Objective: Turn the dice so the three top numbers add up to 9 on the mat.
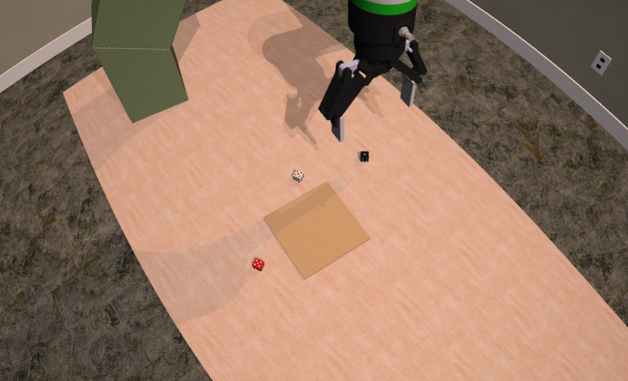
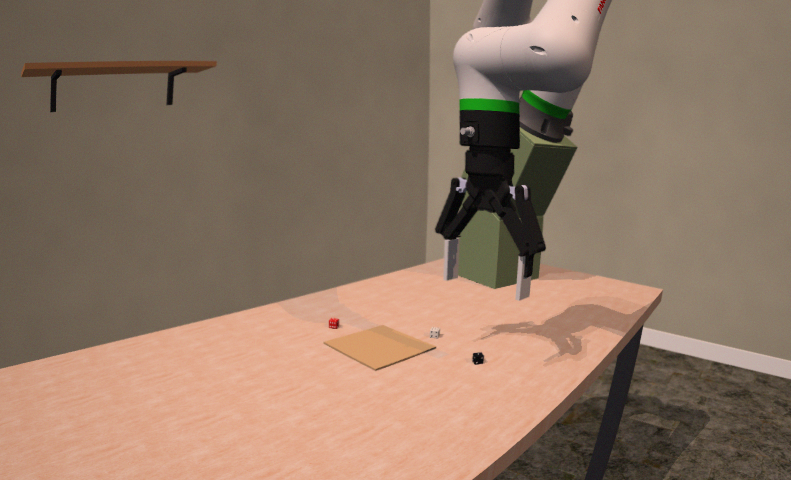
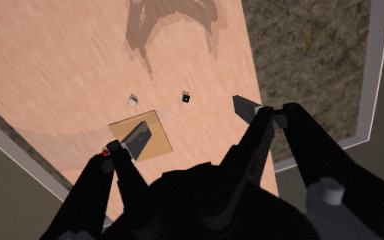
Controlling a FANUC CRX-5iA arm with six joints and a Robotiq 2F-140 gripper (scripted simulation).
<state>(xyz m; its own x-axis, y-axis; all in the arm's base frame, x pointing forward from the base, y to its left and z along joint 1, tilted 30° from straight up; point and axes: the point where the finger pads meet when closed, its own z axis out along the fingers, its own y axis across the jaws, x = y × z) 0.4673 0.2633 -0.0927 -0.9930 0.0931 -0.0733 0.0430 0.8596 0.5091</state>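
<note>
The black die lies 1 cm behind my hand and 13 cm below it. The rest, counted from my hand: tan square mat (7 cm ahead, 17 cm to the right, 14 cm below); white die (4 cm behind, 14 cm to the right, 13 cm below); red die (7 cm ahead, 29 cm to the right, 13 cm below).
</note>
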